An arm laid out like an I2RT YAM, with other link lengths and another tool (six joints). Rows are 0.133 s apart.
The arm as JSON. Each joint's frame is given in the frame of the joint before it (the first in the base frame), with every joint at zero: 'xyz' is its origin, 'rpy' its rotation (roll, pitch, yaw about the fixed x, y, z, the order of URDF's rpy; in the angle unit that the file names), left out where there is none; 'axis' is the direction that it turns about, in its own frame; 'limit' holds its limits. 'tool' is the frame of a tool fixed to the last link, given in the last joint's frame.
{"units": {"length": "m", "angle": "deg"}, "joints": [
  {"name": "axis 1", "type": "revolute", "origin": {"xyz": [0.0, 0.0, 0.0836]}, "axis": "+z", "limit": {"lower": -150.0, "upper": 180.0}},
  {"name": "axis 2", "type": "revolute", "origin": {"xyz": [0.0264, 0.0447, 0.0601], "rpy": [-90.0, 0.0, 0.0]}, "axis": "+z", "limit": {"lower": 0.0, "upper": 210.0}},
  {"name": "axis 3", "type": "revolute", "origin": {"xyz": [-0.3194, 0.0, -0.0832], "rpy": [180.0, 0.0, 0.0]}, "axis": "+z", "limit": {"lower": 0.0, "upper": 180.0}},
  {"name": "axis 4", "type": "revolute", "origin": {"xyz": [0.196, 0.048, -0.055]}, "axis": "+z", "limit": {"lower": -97.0, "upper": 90.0}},
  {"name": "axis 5", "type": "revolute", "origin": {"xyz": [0.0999, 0.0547, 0.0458], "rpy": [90.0, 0.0, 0.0]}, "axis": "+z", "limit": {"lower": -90.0, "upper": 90.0}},
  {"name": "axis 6", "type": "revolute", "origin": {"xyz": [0.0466, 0.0, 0.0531], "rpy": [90.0, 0.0, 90.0]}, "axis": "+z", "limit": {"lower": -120.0, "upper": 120.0}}
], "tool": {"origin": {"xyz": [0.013, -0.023, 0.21], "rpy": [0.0, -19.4, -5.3]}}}
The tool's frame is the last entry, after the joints.
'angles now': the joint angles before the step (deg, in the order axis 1, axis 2, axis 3, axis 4, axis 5, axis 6). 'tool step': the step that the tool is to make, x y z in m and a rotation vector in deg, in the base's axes. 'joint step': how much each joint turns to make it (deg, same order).
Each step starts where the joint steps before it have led.
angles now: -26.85 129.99 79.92 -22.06 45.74 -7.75
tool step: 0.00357 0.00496 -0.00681 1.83 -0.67 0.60
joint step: -0.02 0.01 0.00 -0.22 -2.03 0.00
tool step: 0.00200 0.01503 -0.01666 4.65 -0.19 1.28
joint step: 0.00 -0.01 0.00 -1.93 -4.42 -0.02
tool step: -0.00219 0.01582 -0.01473 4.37 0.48 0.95
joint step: 0.00 0.00 0.00 -2.40 -3.80 0.00
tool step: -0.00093 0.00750 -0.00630 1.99 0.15 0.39
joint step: 0.00 0.00 0.00 -1.02 -1.75 0.00
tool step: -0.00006 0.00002 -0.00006 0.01 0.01 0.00
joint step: 0.00 0.00 0.00 -0.01 -0.01 0.00
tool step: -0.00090 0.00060 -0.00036 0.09 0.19 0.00
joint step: 0.02 0.01 0.00 -0.22 0.01 0.02
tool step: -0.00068 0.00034 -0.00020 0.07 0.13 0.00
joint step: 0.00 0.00 0.00 -0.16 0.00 0.00
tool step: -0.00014 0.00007 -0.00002 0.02 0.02 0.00
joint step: 0.00 -0.01 0.00 -0.03 -0.01 0.00
